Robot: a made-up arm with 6 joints. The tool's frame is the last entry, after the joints.
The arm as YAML. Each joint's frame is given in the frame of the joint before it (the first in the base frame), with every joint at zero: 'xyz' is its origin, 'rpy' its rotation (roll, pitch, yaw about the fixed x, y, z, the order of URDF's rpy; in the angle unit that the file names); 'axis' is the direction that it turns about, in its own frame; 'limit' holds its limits. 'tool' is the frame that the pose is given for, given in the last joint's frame.
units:
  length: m
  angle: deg
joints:
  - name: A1
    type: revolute
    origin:
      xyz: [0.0, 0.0, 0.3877]
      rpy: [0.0, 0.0, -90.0]
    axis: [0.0, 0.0, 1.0]
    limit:
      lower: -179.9
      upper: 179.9
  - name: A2
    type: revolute
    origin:
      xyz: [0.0, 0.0, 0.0]
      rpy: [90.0, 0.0, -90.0]
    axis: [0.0, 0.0, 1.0]
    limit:
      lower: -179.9
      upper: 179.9
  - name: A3
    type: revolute
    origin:
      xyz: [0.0, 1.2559, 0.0]
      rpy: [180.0, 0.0, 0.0]
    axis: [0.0, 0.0, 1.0]
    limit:
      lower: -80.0
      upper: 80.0
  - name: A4
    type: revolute
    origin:
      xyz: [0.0, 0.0, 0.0]
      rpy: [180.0, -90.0, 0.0]
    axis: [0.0, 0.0, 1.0]
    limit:
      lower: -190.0
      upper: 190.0
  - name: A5
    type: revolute
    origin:
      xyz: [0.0, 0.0, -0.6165]
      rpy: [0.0, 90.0, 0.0]
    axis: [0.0, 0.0, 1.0]
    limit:
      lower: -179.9
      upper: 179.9
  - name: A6
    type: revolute
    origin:
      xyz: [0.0, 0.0, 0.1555]
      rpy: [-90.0, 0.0, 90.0]
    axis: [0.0, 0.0, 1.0]
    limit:
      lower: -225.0
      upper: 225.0
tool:
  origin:
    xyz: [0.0, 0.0, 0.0]
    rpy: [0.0, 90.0, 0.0]
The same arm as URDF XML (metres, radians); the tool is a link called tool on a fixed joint. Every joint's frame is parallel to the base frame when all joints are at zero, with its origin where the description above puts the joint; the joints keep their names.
<robot name="arm">
  <link name="base"/>
  <link name="link1"/>
  <link name="link2"/>
  <link name="link3"/>
  <link name="link4"/>
  <link name="link5"/>
  <link name="link6"/>
  <link name="tool"/>
  <joint name="A1" type="revolute">
    <parent link="base"/>
    <child link="link1"/>
    <origin xyz="0 0 0.3877" rpy="0 0 0"/>
    <axis xyz="0 0 1"/>
    <limit lower="-3.1398" upper="3.1398"/>
  </joint>
  <joint name="A2" type="revolute">
    <parent link="link1"/>
    <child link="link2"/>
    <origin xyz="0 0 0" rpy="0 0 0"/>
    <axis xyz="0 1 0"/>
    <limit lower="-3.1398" upper="3.1398"/>
  </joint>
  <joint name="A3" type="revolute">
    <parent link="link2"/>
    <child link="link3"/>
    <origin xyz="0 0 1.2559" rpy="0 0 0"/>
    <axis xyz="0 -1 0"/>
    <limit lower="-1.3963" upper="1.3963"/>
  </joint>
  <joint name="A4" type="revolute">
    <parent link="link3"/>
    <child link="link4"/>
    <origin xyz="0 0 0" rpy="0 0 0"/>
    <axis xyz="-1 0 0"/>
    <limit lower="-3.3161" upper="3.3161"/>
  </joint>
  <joint name="A5" type="revolute">
    <parent link="link4"/>
    <child link="link5"/>
    <origin xyz="0.6165 0 0" rpy="0 0 0"/>
    <axis xyz="0 -1 0"/>
    <limit lower="-3.1398" upper="3.1398"/>
  </joint>
  <joint name="A6" type="revolute">
    <parent link="link5"/>
    <child link="link6"/>
    <origin xyz="0 -0.1555 0" rpy="0 0 0"/>
    <axis xyz="-1 0 0"/>
    <limit lower="-3.927" upper="3.927"/>
  </joint>
  <joint name="tool_fixed" type="fixed">
    <parent link="link6"/>
    <child link="tool"/>
    <origin xyz="0 0 0" rpy="0 0 0"/>
  </joint>
</robot>

